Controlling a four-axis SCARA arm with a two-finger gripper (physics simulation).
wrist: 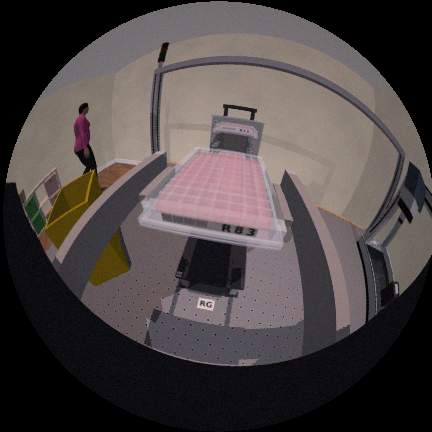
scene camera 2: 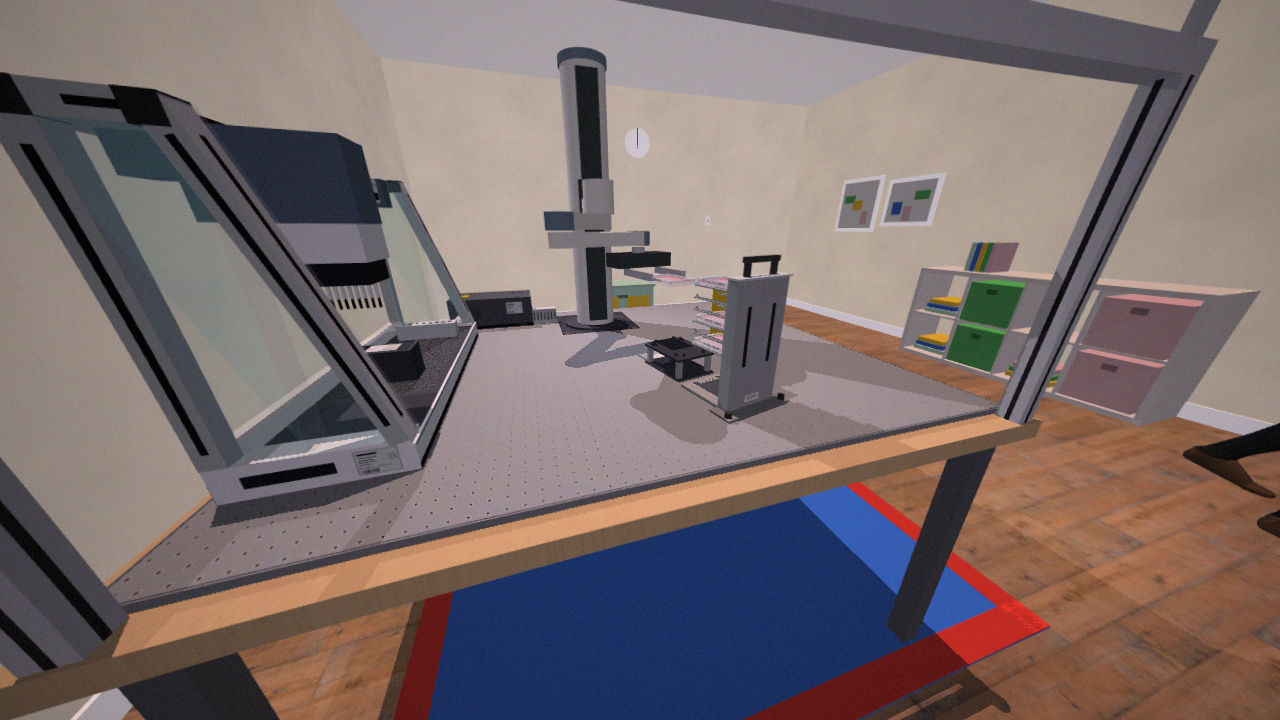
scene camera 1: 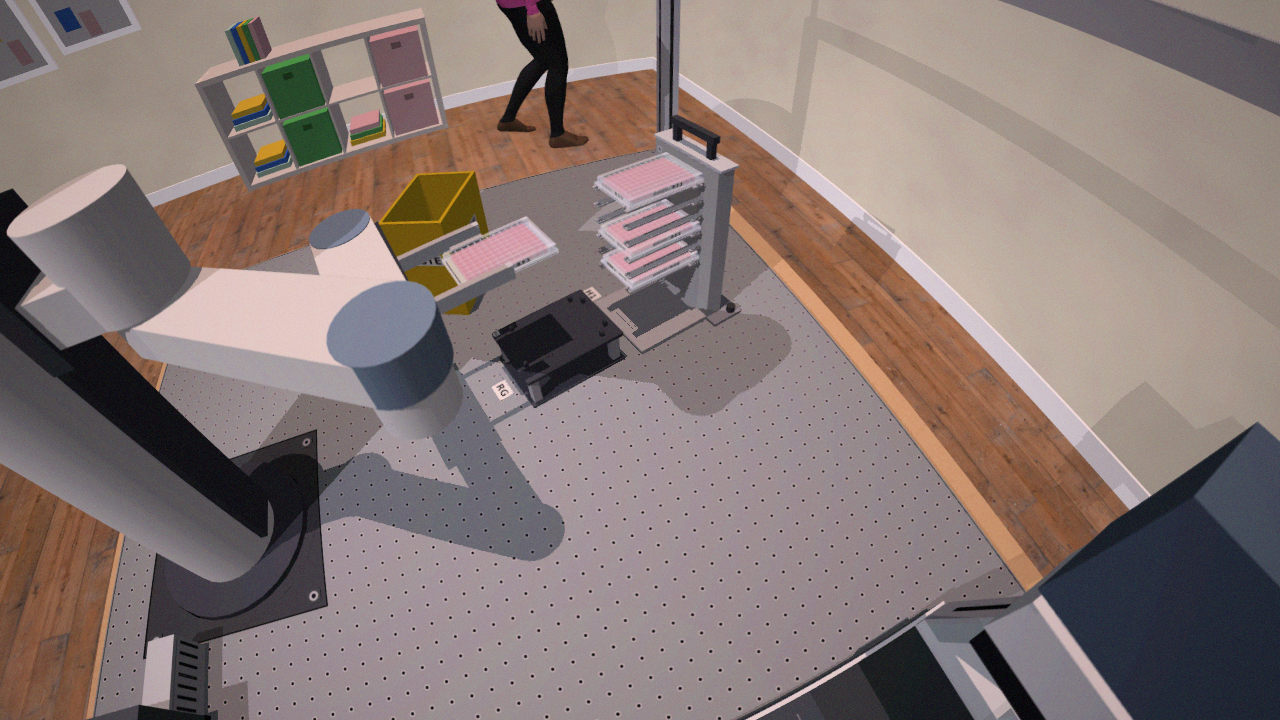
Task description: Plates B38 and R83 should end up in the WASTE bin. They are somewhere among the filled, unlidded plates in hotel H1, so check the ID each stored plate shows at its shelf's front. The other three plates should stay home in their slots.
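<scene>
You'd find my gripper (scene camera 1: pixel 494 248), (scene camera 2: pixel 668 275), (wrist: pixel 222 167) in view here. There's a plate R83 (scene camera 1: pixel 521 242), (wrist: pixel 226 196), and I can see a plate R38 (scene camera 1: pixel 614 261) and a plate B33 (scene camera 1: pixel 643 182) too. I'm also seeing a hotel H1 (scene camera 1: pixel 701 284), (wrist: pixel 234 142), plus a black stand (scene camera 2: pixel 667 347).
</scene>
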